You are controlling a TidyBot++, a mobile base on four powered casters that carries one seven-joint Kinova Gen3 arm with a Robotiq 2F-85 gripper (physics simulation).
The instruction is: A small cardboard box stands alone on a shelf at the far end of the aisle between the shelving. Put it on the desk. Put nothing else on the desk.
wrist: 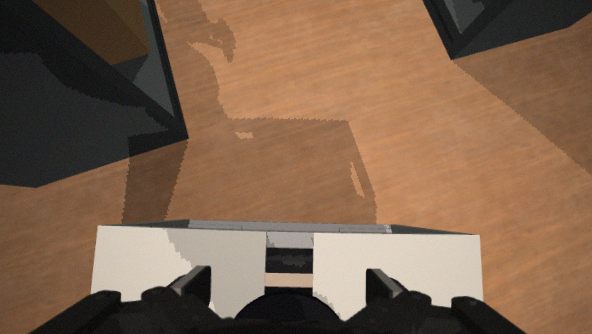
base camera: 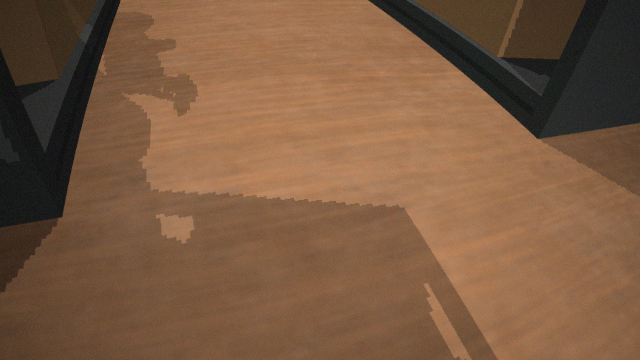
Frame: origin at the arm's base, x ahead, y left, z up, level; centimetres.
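Seen in the pictures: gripper, between the fingertips: [wrist: 288, 285].
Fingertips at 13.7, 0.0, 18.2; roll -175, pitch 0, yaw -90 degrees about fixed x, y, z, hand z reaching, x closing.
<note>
Pixels of each thing's middle, then the offset from my fingertips to it, as dx, dy, dz. "pt": a spot on its surface instead. Level surfaces: height alone.
- dark shelving unit, a spot on its surface: [base camera: 595, 95] pt +54.7, -59.7, -47.9
- aisle floor, height of its surface: dz -57.8
- left unit, a spot on its surface: [base camera: 30, 45] pt +43.8, +41.7, -43.8
- right unit, a spot on its surface: [base camera: 537, 30] pt +73.0, -52.4, -42.9
My gripper [wrist: 288, 285] is open and empty at the bottom of the wrist view, its two dark fingers wide apart above the white top of my own base. The small cardboard box and the desk do not show in either view. A dark shelving unit [base camera: 30, 200] [wrist: 60, 135] stands on the left, and another dark shelving unit [base camera: 595, 95] [wrist: 510, 37] stands on the right. The aisle floor [base camera: 325, 125] [wrist: 320, 75] runs between them.
Large brown boxes show low in the left unit [base camera: 30, 45] [wrist: 117, 35] and brown boxes also show low in the right unit [base camera: 537, 30] in the base camera view. The left unit's near corner is close ahead of my base in the wrist view. Shadows of base and arm lie on the floor.
</note>
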